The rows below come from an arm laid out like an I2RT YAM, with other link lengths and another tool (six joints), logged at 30 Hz.
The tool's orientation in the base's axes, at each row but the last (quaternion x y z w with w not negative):
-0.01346, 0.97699, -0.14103, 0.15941
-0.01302, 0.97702, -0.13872, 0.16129
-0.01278, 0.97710, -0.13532, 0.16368
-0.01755, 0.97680, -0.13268, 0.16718
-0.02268, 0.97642, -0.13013, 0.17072
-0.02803, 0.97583, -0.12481, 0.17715
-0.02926, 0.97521, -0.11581, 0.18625
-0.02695, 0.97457, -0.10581, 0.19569
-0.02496, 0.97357, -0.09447, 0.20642
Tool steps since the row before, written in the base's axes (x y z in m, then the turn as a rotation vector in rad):
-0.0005, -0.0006, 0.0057, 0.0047, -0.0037, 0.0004
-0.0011, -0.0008, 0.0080, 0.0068, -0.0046, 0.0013
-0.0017, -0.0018, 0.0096, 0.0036, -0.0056, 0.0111
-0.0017, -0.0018, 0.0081, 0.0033, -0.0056, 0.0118
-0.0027, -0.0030, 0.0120, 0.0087, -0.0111, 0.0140
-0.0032, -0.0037, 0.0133, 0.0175, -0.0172, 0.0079
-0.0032, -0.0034, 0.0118, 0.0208, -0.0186, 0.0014
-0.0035, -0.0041, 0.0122, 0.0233, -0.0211, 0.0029
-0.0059, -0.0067, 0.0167, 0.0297, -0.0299, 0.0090
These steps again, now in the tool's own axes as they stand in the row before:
-0.0012, -0.0022, -0.0052, -0.0043, -0.0036, 0.0021
-0.0014, -0.0030, -0.0074, -0.0065, -0.0046, 0.0022
-0.0013, -0.0043, -0.0088, -0.0065, -0.0083, -0.0075
-0.0009, -0.0039, -0.0075, -0.0065, -0.0085, -0.0082
-0.0011, -0.0060, -0.0111, -0.0118, -0.0144, -0.0070
-0.0011, -0.0069, -0.0123, -0.0173, -0.0188, 0.0030
-0.0009, -0.0061, -0.0111, -0.0180, -0.0187, 0.0104
-0.0010, -0.0066, -0.0115, -0.0206, -0.0215, 0.0105
-0.0007, -0.0098, -0.0162, -0.0281, -0.0314, 0.0092

